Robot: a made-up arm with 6 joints.
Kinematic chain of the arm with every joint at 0, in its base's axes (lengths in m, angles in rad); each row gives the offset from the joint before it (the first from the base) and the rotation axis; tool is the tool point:
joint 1: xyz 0 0 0.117 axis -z
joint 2: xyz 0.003 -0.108 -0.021 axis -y
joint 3: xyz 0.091 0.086 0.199 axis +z
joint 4: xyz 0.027 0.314 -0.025 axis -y
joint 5: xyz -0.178 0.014 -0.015 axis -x
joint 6: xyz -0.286 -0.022 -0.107 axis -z
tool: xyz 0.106 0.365 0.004
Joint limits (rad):
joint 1: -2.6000..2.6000
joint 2: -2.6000..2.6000
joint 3: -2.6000..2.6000
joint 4: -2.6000..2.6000
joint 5: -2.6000..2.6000
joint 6: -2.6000..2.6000
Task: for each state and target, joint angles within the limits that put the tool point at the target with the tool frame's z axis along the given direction. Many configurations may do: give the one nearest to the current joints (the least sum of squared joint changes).
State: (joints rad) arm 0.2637 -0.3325 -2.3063 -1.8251 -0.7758 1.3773
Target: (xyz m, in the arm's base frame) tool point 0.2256 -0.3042 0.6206 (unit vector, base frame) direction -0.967 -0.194 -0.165
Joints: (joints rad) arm 0.4941 0.5490 -1.9692 -1.2835 -0.4470 0.8774
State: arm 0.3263 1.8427 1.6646 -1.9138 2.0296 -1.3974
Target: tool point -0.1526 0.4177 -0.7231 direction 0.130 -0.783 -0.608
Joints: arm 0.9518 2.6000 1.5885 -2.0035 1.9453 -1.0569
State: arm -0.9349 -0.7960 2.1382 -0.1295 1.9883 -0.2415
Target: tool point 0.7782 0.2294 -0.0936 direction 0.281 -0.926 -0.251
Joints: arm -0.9144 -0.7356 2.5399 -0.4044 2.2305 -0.9690
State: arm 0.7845 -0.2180 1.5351 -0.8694 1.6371 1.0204
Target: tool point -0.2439 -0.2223 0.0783 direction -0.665 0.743 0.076
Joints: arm 1.0718 -0.7184 1.6949 -0.2198 2.2093 0.2145
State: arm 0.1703 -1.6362 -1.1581 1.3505 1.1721 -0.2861
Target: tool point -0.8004 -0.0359 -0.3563 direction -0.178 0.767 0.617
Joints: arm -0.1630 -2.3052 -0.6914 2.0703 0.3416 -0.7827
